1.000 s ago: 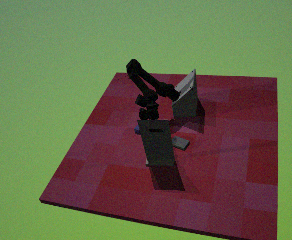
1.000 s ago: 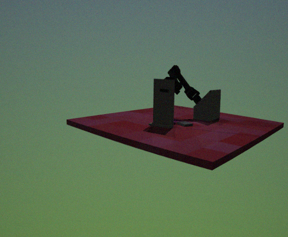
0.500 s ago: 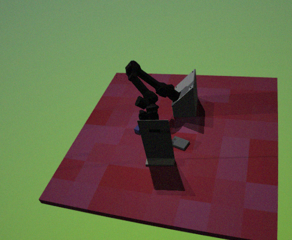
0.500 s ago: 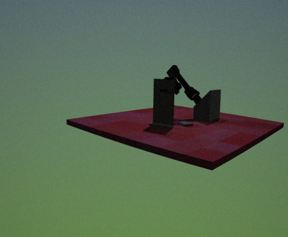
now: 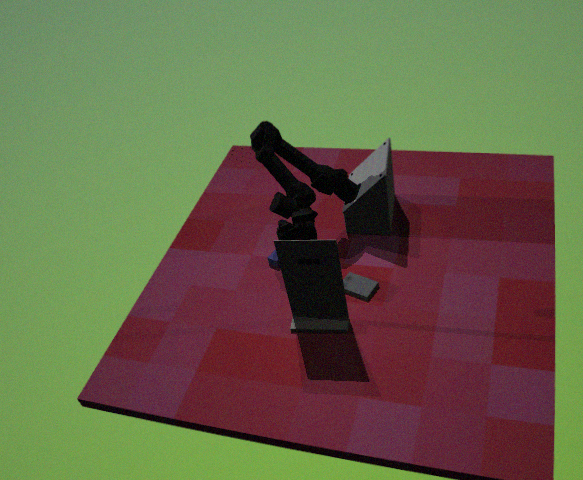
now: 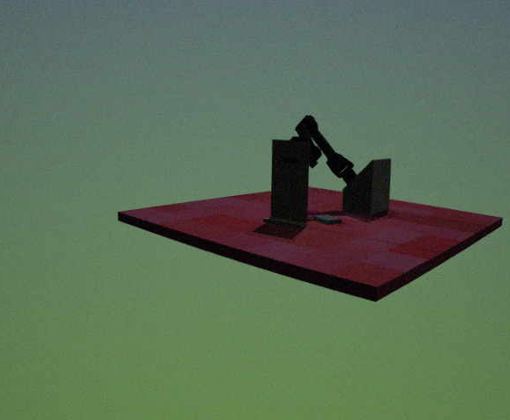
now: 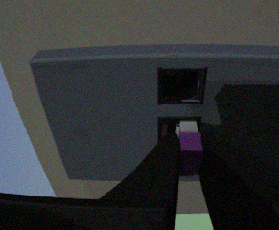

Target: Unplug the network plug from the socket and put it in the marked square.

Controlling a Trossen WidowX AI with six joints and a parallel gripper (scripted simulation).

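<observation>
My gripper tip is now 170 mm past the purple marked square, 80 mm to the left of it and 240 mm above it. Also, from my gripper tip: purple network plug right at my gripper tip; then grey upright panel 20 mm ahead, 90 mm below; then flat grey slab 130 mm behind, 70 mm to the left, 230 mm below.
</observation>
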